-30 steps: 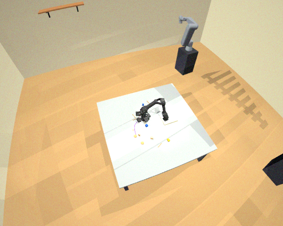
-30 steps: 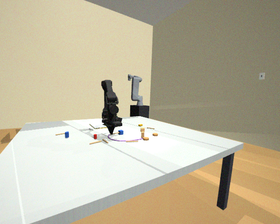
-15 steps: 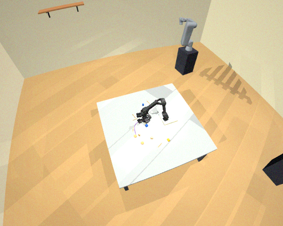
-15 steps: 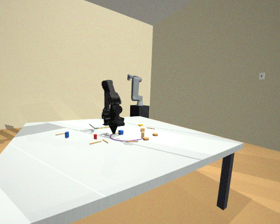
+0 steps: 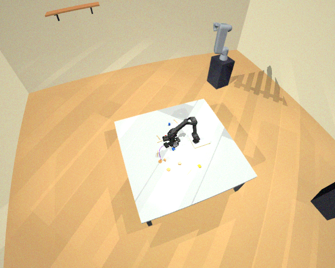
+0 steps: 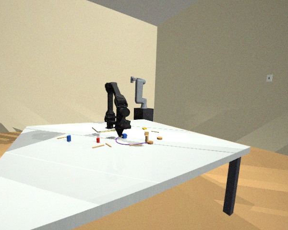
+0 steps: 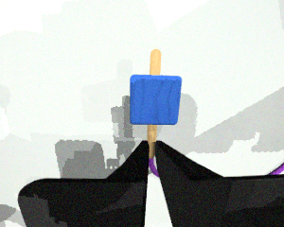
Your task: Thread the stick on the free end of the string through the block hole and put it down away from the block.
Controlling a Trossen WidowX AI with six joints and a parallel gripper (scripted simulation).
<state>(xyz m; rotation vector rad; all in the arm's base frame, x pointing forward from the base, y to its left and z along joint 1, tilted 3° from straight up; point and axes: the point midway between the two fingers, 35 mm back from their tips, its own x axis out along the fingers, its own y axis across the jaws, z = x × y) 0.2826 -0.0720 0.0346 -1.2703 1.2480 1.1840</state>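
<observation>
Now: the blue block 40 mm to the left of my gripper tip. Round my gripper tip: round wooden button 200 mm ahead, 100 mm to the left, 10 mm below; then thin wooden stick 10 mm to the left; then red cylinder 10 mm behind, 160 mm to the right.
</observation>
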